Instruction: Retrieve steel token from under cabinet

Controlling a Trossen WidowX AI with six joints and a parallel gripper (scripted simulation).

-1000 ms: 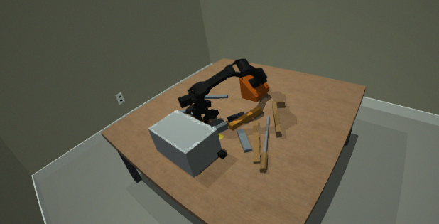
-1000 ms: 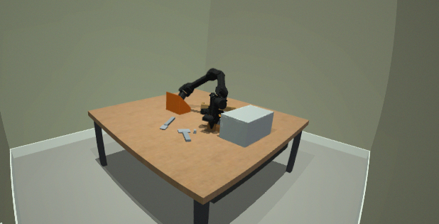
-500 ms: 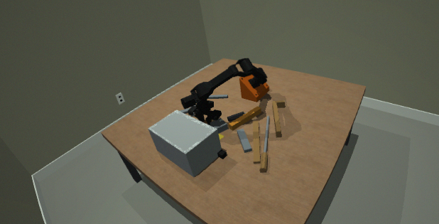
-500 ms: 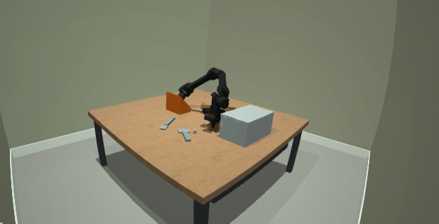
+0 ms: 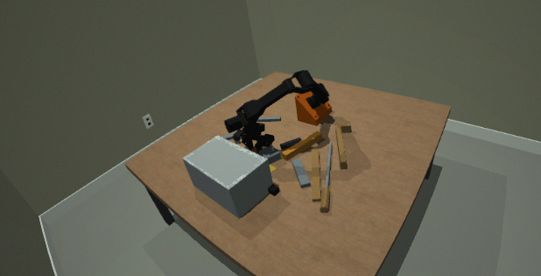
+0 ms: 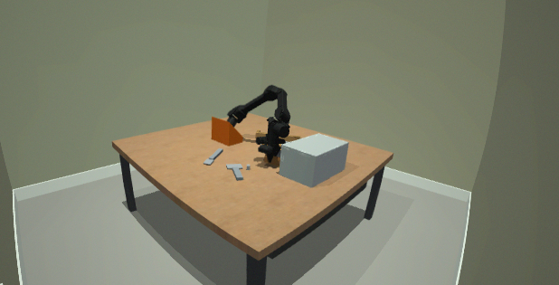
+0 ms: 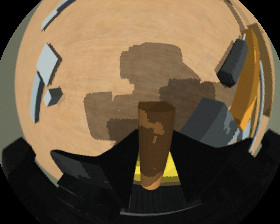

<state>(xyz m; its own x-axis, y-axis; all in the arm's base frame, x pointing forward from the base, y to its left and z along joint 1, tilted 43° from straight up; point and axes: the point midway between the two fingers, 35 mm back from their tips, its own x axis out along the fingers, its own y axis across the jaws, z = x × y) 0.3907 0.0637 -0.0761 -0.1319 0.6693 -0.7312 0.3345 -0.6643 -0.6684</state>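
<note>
My gripper tip is 70 mm to the right of the grey block, 20 mm past it and 10 mm below it. From my gripper tip the other things lie so: wooden stick (300 mm to the left, 60 mm behind); orange bar (160 mm behind, 140 mm to the left, 10 mm above); grey t-piece (220 mm to the right, 10 mm behind).
</note>
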